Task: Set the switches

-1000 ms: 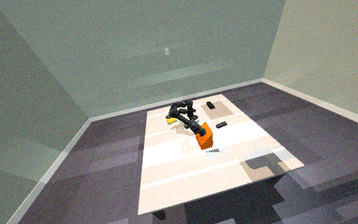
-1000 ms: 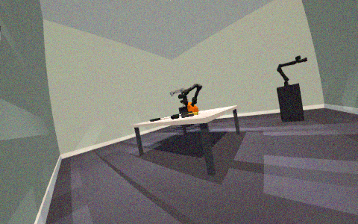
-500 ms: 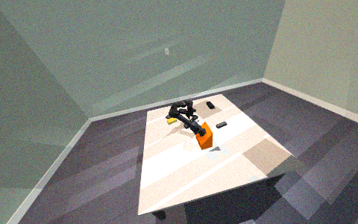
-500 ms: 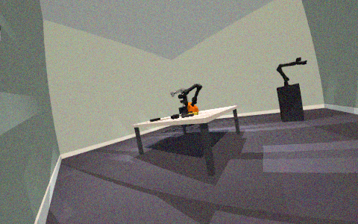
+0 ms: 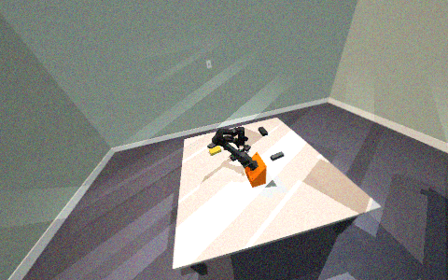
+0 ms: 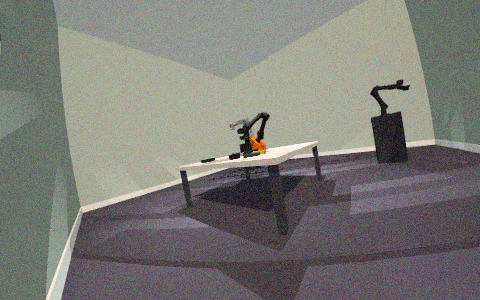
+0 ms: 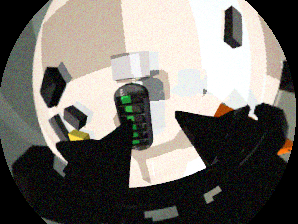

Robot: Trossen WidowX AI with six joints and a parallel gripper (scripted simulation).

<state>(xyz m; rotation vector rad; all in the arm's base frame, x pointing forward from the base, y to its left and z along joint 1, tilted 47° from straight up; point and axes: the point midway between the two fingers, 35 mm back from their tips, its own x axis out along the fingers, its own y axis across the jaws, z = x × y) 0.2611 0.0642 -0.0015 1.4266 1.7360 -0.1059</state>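
Now: the grey box 7 cm ahead of my gripper tip, 5 cm to the right of it and 8 cm below it. The rest, counted from my gripper tip: yellow block (17 cm ahead, 26 cm to the left, 7 cm below).
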